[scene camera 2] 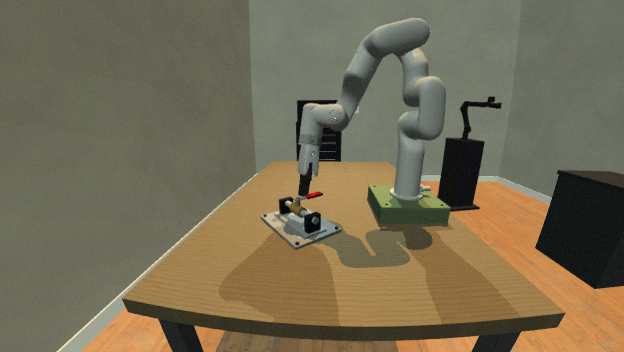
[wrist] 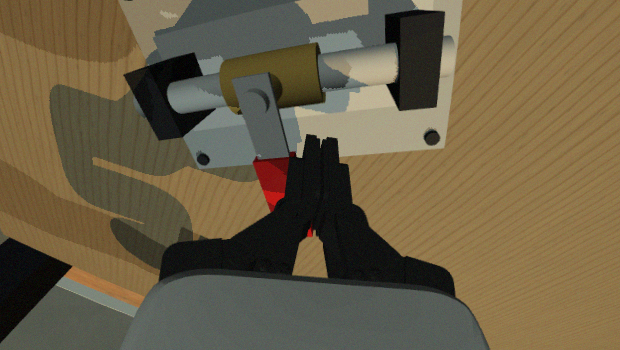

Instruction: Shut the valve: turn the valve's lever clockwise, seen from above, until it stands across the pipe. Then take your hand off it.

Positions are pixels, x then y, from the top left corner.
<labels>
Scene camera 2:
my gripper: 303, 195
base plate: 292, 237
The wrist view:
my gripper: 316, 155
base plate: 379, 130
</labels>
